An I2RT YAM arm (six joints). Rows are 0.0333 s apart.
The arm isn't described. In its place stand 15 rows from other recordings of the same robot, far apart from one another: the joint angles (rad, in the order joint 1, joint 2, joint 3, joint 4, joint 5, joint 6), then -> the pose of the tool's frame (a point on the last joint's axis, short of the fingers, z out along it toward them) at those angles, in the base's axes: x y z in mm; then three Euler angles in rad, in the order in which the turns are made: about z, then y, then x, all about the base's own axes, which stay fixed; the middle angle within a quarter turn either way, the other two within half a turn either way.
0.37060, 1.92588, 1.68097, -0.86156, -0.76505, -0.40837 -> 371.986 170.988 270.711 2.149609 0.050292 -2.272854
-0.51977, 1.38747, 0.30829, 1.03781, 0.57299, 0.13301 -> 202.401 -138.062 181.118 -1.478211 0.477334 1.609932
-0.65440, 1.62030, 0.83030, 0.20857, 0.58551, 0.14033 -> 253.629 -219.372 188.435 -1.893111 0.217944 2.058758
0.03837, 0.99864, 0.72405, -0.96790, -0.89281, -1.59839 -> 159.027 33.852 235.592 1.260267 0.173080 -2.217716
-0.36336, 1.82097, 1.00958, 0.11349, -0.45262, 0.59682 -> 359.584 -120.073 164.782 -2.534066 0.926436 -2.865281
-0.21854, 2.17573, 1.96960, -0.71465, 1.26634, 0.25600 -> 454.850 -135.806 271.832 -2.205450 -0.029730 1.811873
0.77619, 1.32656, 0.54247, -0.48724, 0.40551, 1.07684 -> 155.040 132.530 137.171 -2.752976 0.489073 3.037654
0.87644, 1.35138, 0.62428, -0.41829, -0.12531, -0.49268 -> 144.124 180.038 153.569 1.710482 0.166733 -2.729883
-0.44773, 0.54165, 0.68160, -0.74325, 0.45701, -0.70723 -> 97.104 -64.062 283.086 -2.898256 0.495065 2.187816
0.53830, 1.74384, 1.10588, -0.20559, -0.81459, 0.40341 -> 298.763 208.561 202.320 2.670632 0.018720 -2.109078
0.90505, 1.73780, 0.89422, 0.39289, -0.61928, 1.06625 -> 208.747 299.257 185.834 2.909443 -0.003771 -1.933389
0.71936, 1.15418, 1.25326, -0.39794, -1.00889, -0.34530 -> 160.591 180.717 411.488 1.452371 -0.175469 -1.730797
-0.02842, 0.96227, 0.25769, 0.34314, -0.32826, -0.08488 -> 195.593 5.922 179.050 2.396344 1.106746 -2.415687
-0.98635, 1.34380, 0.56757, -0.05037, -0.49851, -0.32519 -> 151.441 -198.071 164.460 -2.528428 0.813957 2.796313
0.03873, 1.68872, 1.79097, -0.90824, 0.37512, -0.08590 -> 363.060 1.016 383.070 -2.934544 0.718098 2.671423
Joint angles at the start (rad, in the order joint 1, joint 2, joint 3, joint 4, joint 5, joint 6): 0.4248, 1.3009, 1.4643, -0.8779, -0.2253, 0.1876
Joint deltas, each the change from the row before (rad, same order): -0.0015, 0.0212, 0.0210, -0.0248, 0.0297, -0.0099; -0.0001, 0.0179, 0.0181, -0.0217, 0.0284, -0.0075; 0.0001, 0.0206, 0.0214, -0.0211, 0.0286, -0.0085; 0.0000, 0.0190, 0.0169, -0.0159, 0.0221, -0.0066; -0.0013, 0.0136, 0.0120, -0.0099, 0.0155, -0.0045; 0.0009, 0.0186, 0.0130, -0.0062, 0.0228, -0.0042; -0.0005, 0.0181, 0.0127, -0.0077, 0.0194, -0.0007; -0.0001, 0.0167, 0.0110, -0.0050, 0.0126, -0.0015; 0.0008, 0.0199, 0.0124, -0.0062, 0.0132, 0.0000; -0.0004, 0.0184, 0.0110, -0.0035, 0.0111, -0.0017; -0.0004, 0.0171, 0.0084, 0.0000, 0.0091, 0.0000; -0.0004, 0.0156, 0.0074, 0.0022, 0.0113, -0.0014
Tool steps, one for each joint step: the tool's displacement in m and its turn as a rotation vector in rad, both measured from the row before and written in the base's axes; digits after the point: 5 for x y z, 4 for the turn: 0.00405, 0.00026, -0.00079, -0.0340, 0.0098, -0.0173; 0.00325, 0.00034, -0.00067, -0.0308, 0.0082, -0.0158; 0.00386, 0.00067, -0.00032, -0.0315, 0.0067, -0.0146; 0.00378, 0.00085, -0.00094, -0.0256, 0.0073, -0.0109; 0.00295, 0.00033, -0.00063, -0.0175, 0.0042, -0.0088; 0.00433, 0.00134, -0.00142, -0.0225, 0.0024, -0.0117; 0.00419, 0.00097, -0.00155, -0.0188, 0.0058, -0.0131; 0.00389, 0.00123, -0.00155, -0.0138, 0.0054, -0.0074; 0.00447, 0.00176, -0.00216, -0.0147, 0.0084, -0.0079; 0.00442, 0.00142, -0.00206, -0.0132, 0.0060, -0.0063; 0.00434, 0.00146, -0.00232, -0.0099, 0.0051, -0.0062; 0.00416, 0.00129, -0.00211, -0.0112, 0.0015, -0.0065
